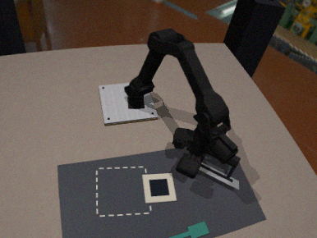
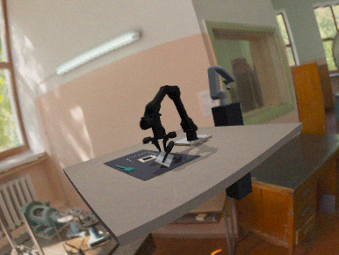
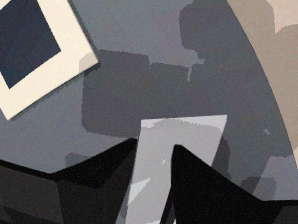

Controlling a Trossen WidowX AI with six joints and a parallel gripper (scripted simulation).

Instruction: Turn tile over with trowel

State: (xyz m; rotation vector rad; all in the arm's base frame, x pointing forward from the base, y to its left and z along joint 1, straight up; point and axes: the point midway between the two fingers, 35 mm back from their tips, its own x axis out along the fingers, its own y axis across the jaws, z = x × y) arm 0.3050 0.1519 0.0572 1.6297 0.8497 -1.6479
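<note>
Right now the trowel is 1 cm ahead of my gripper tip, 7 cm to the left of it and 1 cm above it. Also, from my gripper tip: tile: 6 cm ahead, 11 cm to the right, 3 cm below; dark mat: 9 cm ahead, 10 cm to the right, 6 cm below; teal strip: 23 cm ahead, 6 cm to the right, 3 cm below.
</note>
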